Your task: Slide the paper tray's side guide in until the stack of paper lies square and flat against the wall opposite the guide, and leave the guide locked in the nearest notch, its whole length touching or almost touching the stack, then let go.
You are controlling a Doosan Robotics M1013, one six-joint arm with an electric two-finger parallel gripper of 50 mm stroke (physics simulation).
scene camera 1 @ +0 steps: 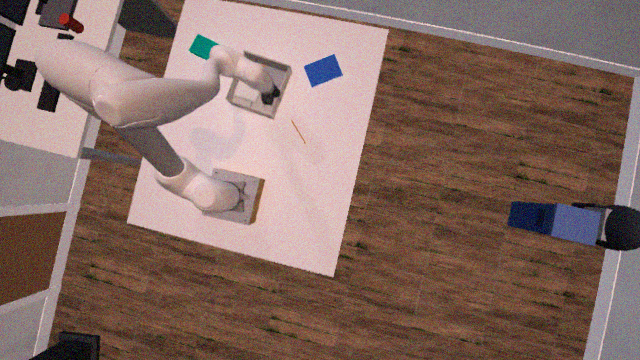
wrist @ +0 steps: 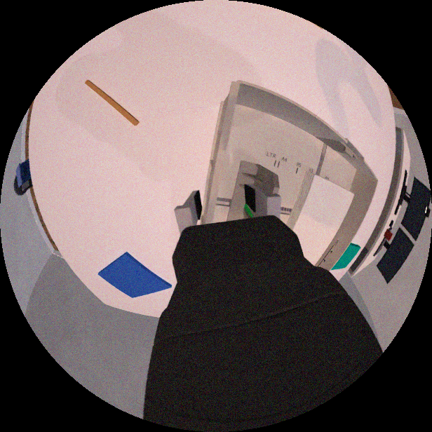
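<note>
The beige paper tray (scene camera 1: 267, 60) (wrist: 292, 114) holds a white stack of paper (scene camera 1: 246, 95) (wrist: 327, 200) near the wall on its right side in the wrist view; whether the stack is flush with that wall is hard to tell. The grey side guide (wrist: 259, 172) stands apart from the stack, with marked tray floor between them. A green part (wrist: 248, 210) of it shows beside a finger. My gripper (scene camera 1: 272, 94) (wrist: 222, 195) is open and empty. In the wrist view one fingertip appears over the guide, the other past the tray's left wall. The guide's lower part is hidden behind finger and gripper body.
A blue rectangle (scene camera 1: 323, 70) (wrist: 132, 275) and a thin orange-brown strip (scene camera 1: 298, 131) (wrist: 112, 102) lie on the white table (scene camera 1: 310, 200) outside the tray. A teal rectangle (scene camera 1: 202, 46) (wrist: 346, 256) lies at the tray's other side. The robot base plate (scene camera 1: 252, 200) stands on the same table.
</note>
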